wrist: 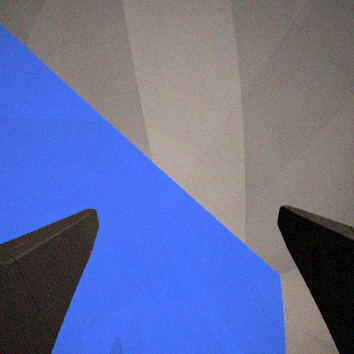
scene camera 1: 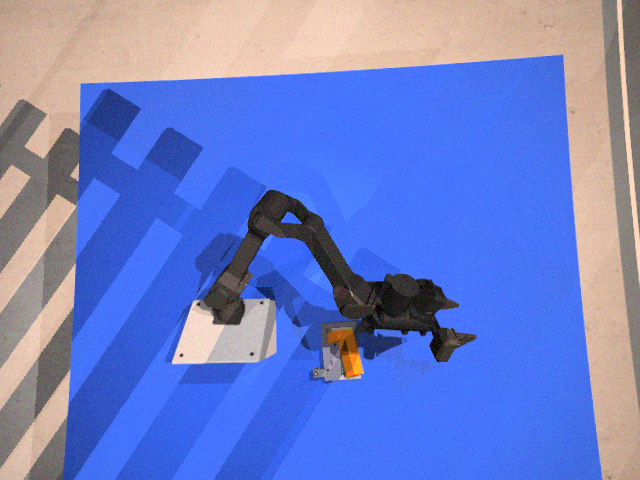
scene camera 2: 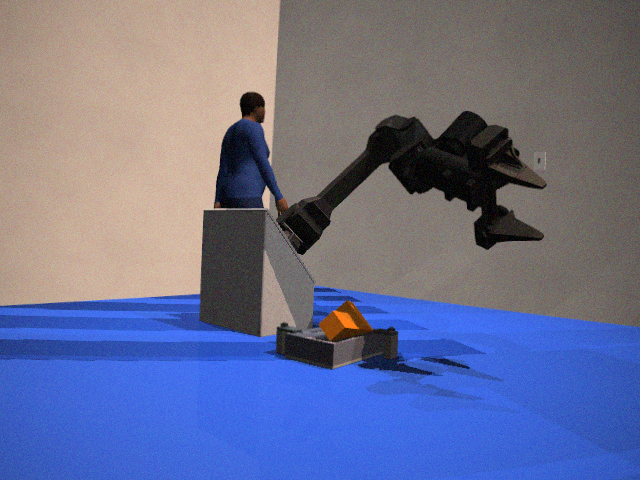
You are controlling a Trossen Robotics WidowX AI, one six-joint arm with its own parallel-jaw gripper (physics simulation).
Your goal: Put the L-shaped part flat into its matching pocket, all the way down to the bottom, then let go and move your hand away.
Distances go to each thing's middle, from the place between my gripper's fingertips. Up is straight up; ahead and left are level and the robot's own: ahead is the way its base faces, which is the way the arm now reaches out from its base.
My hand is 260 mm past the orange L-shaped part [scene camera 2: 346,321], 180 mm above it and 90 mm to the left of it.
